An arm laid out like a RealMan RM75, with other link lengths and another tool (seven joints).
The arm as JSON. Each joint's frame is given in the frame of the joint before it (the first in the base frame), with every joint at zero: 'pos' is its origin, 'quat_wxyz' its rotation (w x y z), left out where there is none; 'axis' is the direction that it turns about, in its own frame. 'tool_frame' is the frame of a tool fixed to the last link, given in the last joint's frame.
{
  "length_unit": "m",
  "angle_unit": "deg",
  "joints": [
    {
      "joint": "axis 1",
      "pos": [
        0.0,
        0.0,
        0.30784
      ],
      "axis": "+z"
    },
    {
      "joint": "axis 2",
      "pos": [
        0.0,
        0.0,
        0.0
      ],
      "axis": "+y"
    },
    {
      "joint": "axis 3",
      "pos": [
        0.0,
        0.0,
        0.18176
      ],
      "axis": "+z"
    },
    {
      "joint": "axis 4",
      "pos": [
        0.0,
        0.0,
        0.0
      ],
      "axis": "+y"
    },
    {
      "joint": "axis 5",
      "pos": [
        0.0,
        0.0,
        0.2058
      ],
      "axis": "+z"
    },
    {
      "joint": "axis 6",
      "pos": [
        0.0,
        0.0,
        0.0
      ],
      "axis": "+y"
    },
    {
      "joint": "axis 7",
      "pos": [
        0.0,
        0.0,
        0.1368
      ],
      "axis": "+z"
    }
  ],
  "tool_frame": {
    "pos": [
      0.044,
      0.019,
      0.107
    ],
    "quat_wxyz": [
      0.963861,
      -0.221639,
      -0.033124,
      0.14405
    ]
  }
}
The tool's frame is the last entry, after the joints.
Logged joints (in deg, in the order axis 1, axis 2, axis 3, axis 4, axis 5, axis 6, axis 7), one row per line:
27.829 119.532 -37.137 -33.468 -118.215 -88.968 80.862
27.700 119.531 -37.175 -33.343 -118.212 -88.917 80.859
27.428 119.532 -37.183 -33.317 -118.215 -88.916 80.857
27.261 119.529 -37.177 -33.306 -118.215 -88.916 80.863
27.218 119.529 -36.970 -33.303 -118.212 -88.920 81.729
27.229 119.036 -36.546 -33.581 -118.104 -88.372 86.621
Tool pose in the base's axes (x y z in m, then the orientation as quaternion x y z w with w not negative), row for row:
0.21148 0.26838 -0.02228 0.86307 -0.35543 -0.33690 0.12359
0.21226 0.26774 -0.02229 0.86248 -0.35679 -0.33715 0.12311
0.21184 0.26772 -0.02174 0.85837 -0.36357 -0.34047 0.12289
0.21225 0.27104 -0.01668 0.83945 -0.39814 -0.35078 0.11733
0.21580 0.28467 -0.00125 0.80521 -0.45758 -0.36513 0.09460
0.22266 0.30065 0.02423 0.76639 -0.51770 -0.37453 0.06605
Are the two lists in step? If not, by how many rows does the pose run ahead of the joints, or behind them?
The pose runs 2 rows ahead of the joints: the pose in row i belongs to the joints in row i + 2.
